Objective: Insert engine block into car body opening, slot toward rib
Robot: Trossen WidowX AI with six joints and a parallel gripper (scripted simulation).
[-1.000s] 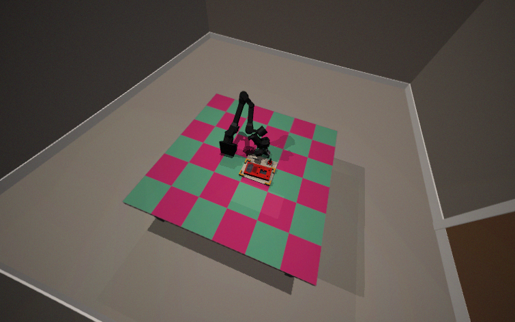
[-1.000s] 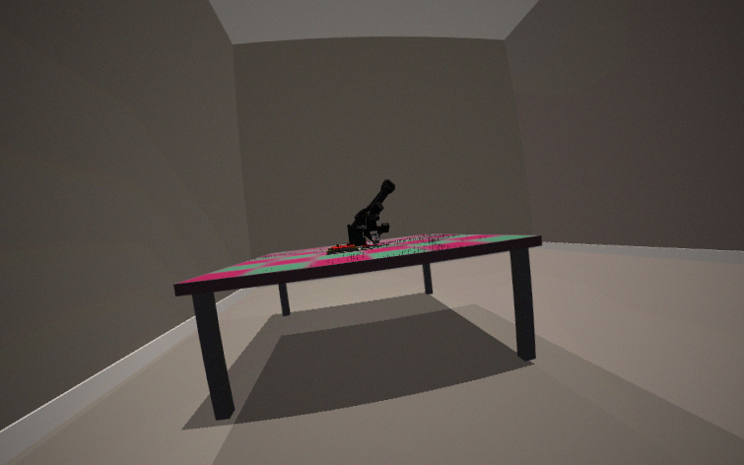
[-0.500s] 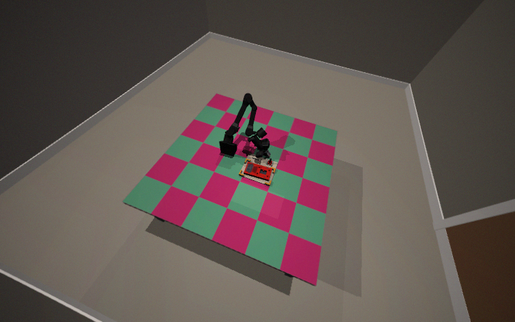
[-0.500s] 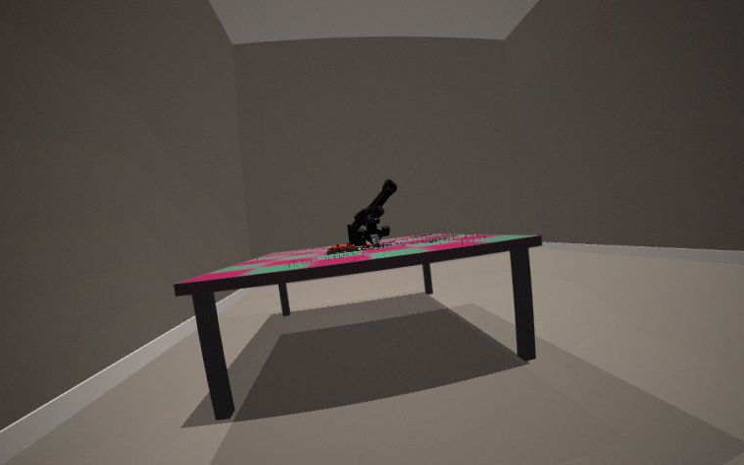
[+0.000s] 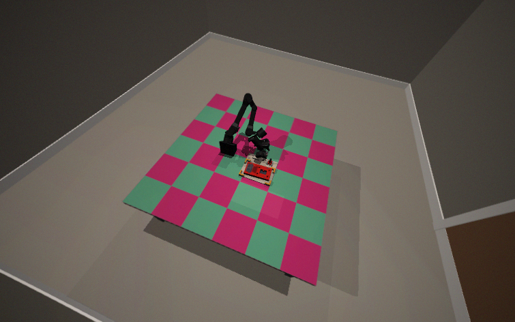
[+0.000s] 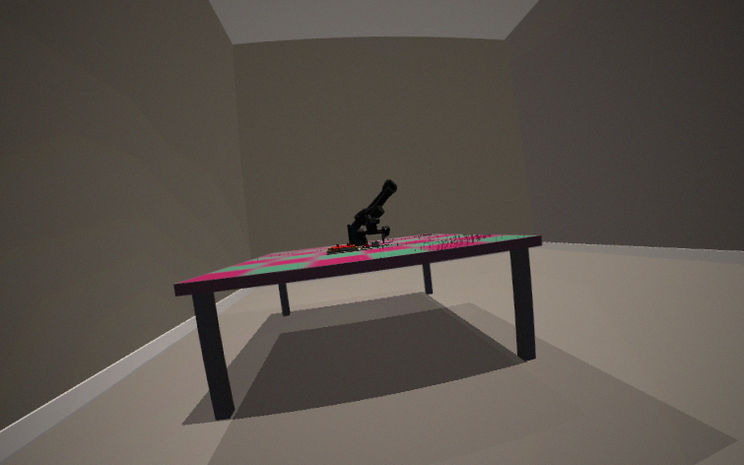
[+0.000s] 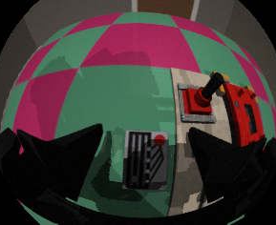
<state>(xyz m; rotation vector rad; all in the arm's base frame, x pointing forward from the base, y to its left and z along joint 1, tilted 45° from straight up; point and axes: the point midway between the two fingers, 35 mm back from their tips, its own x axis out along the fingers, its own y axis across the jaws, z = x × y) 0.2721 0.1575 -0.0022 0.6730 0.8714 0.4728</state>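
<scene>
Now: gripper tip 3 cm past the grey engine block.
</scene>
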